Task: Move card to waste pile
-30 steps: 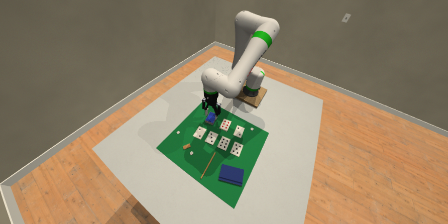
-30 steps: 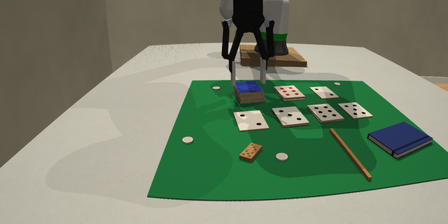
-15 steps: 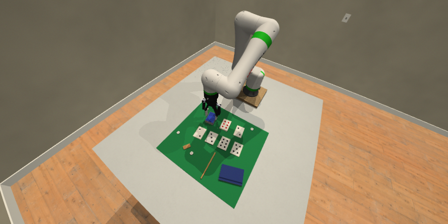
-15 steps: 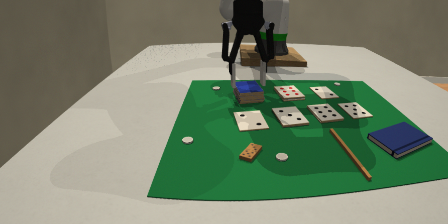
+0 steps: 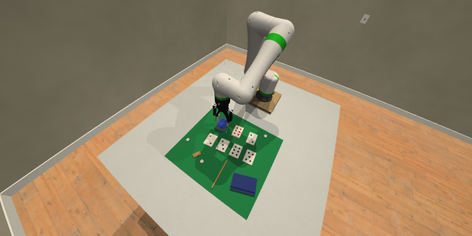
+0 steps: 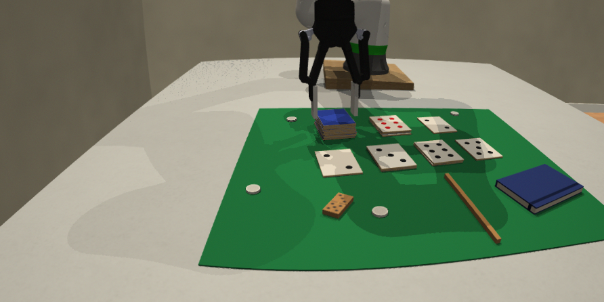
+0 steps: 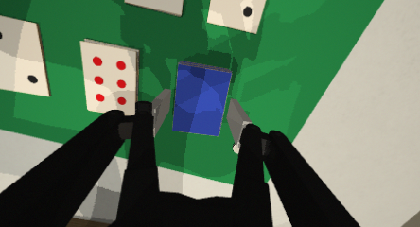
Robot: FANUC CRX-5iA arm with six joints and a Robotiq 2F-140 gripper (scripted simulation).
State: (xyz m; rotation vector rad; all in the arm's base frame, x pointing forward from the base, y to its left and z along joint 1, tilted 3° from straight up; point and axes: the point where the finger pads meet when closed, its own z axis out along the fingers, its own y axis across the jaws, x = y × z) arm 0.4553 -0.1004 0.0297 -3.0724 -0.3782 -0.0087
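The two-pip card lies 4 cm behind my hand, 23 cm to the left of it and 6 cm below it. From my hand the other things lie so: green mat: 12 cm ahead, 14 cm to the left, 7 cm below; wooden stick: 28 cm ahead, 20 cm to the left, 6 cm below.
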